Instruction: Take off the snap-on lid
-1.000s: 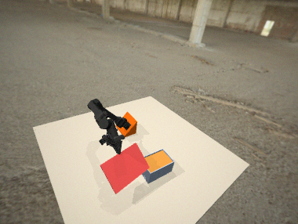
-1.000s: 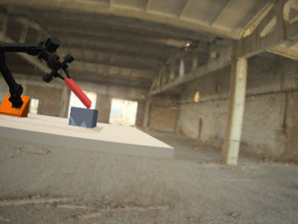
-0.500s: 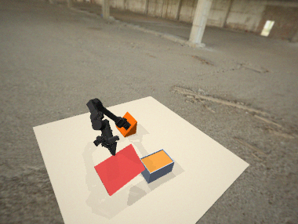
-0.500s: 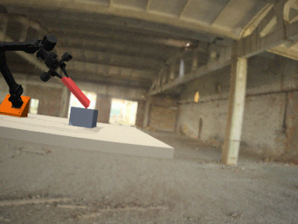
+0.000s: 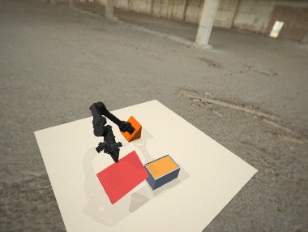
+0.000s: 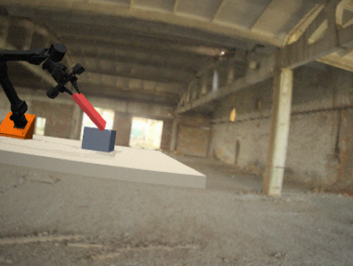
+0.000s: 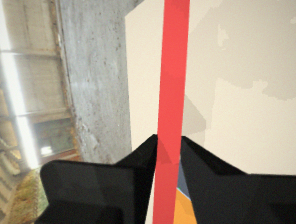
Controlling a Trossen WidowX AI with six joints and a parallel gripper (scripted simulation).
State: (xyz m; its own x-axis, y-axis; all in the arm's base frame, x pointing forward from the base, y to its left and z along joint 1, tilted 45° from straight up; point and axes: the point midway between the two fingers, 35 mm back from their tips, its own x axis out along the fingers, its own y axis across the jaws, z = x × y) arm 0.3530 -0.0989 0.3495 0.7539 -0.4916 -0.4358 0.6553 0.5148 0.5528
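Right now the red lid is 60 mm ahead of my gripper tip, 20 mm to the left of it and 50 mm below it. Also, from my gripper tip: storage box (80 mm ahead, 290 mm to the left, 170 mm below).
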